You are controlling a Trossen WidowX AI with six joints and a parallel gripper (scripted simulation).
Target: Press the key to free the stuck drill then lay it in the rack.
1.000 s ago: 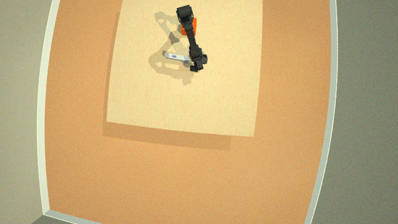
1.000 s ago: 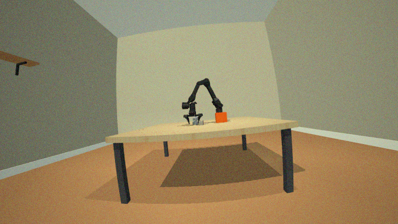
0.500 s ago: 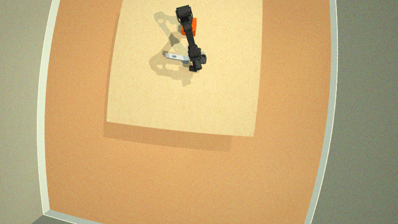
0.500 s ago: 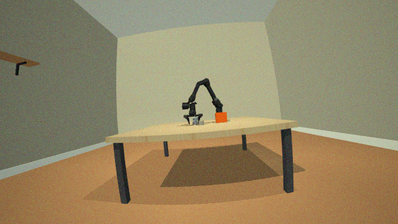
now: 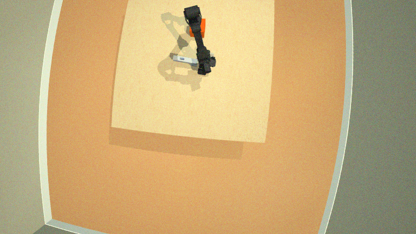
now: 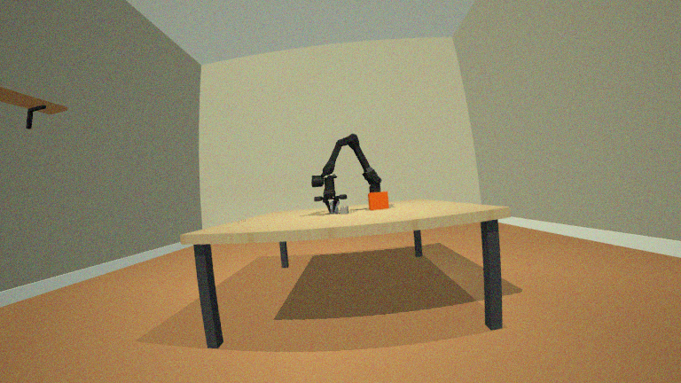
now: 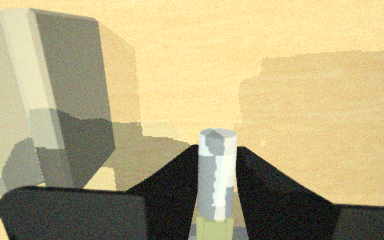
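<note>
My gripper tip is 80 mm past the grey block, 30 mm to the right of it and 10 mm below it. The rest, counted from my gripper tip: bluish-purple key 160 mm to the right, 40 mm above.
</note>
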